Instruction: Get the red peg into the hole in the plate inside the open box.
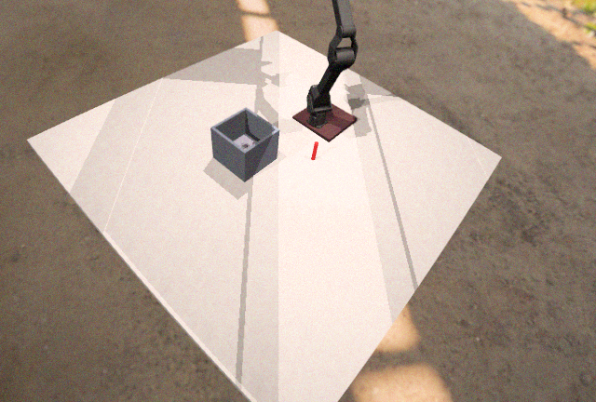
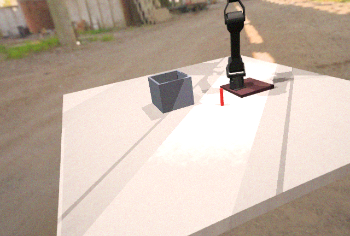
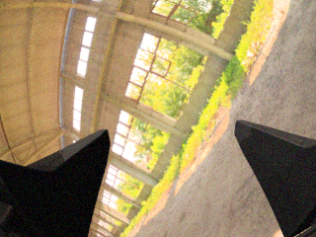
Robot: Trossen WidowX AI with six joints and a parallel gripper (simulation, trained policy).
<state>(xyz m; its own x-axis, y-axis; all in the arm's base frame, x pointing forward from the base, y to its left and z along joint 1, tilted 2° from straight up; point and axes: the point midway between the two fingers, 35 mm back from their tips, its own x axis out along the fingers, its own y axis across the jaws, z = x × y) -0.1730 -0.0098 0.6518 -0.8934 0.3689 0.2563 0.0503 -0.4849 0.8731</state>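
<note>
My gripper tip is 64 cm above the red peg, 36 cm short of it and 13 cm to the right of it. From my gripper tip the other things lie so: plate (63 cm below, 53 cm ahead, 5 cm to the right).
</note>
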